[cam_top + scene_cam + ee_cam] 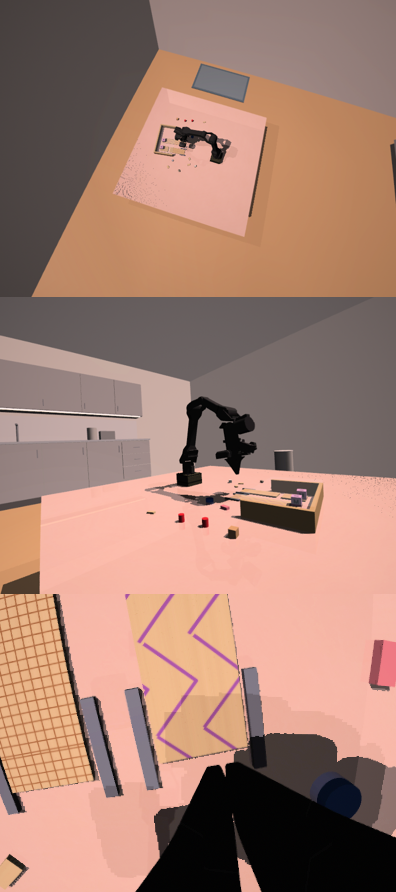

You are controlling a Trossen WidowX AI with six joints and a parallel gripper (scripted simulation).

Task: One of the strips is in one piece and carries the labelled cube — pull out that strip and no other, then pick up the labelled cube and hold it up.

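My gripper tip is now 9 cm to the left of the blue disc, 9 cm above it and 8 cm past it. Round my gripper tip: tan cube (27 cm to the right, 12 cm ahead, 9 cm below); then pink block (13 cm to the right, 9 cm below, 1 cm ahead).
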